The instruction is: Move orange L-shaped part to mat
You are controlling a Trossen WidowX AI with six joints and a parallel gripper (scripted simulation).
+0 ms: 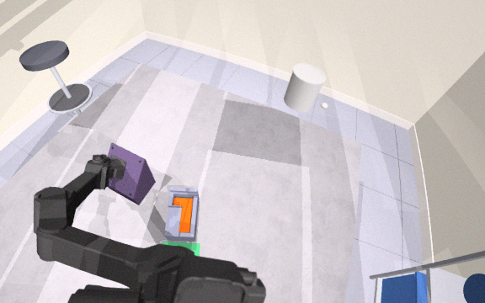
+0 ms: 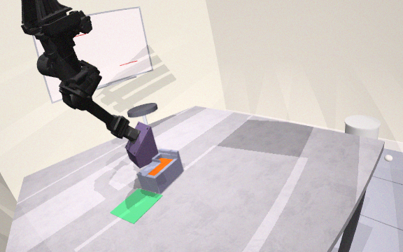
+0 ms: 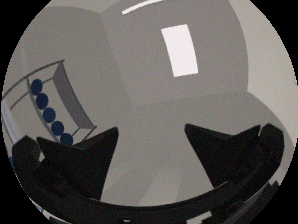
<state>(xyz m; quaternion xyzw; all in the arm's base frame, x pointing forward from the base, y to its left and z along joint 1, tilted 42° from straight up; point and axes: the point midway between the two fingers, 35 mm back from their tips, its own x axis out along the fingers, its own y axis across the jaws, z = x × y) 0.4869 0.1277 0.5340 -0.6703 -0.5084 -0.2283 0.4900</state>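
Right now the orange L-shaped part is 580 mm below my gripper tip, 250 mm to the left of it and 240 mm behind it. Round my gripper tip: green mat (650 mm below, 170 mm behind, 100 mm to the left).
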